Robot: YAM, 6 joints.
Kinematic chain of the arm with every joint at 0, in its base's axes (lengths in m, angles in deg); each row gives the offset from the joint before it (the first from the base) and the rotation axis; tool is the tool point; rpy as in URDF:
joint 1: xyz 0 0 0.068 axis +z
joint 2: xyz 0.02 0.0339 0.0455 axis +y
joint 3: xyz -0.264 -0.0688 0 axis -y
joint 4: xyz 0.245 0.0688 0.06 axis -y
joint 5: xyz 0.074 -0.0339 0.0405 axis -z
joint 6: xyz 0.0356 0 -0.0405 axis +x
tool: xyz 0 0 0 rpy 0 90 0
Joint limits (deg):
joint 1: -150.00..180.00
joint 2: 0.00..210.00
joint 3: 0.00..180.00
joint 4: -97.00..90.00
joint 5: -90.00..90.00
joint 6: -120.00..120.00
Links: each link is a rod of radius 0.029 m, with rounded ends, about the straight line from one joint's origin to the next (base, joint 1, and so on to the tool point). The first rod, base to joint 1, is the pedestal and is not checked.
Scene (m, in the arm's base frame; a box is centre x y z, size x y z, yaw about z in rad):
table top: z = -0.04
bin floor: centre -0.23 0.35 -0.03 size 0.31 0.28 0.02 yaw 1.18
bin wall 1: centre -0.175 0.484 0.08 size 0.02 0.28 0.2 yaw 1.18
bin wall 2: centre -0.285 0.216 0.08 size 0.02 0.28 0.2 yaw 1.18
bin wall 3: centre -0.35 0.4 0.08 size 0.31 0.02 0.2 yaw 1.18
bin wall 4: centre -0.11 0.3 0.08 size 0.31 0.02 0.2 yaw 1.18
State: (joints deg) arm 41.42 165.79 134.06 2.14 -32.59 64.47
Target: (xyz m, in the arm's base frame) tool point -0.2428 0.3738 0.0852
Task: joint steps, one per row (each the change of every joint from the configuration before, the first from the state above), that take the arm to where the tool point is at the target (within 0.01 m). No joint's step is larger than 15 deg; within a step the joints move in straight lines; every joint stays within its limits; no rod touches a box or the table.
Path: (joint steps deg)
1: 13.08 -9.05 -6.43 -4.42 -1.70 0.00
2: 13.08 -9.05 -6.43 -4.41 -1.70 0.00
3: 13.08 -9.05 -6.43 -4.42 -1.70 0.00
4: 13.08 -9.05 -6.42 -4.42 -1.70 0.00
5: 13.08 -9.04 -6.43 -4.41 -1.70 0.00
6: 13.08 -9.05 -6.43 -4.42 -1.70 0.00
7: 0.03 10.05 -4.49 -0.29 0.54 0.00
8: 0.03 10.06 -4.49 -0.29 0.54 0.00

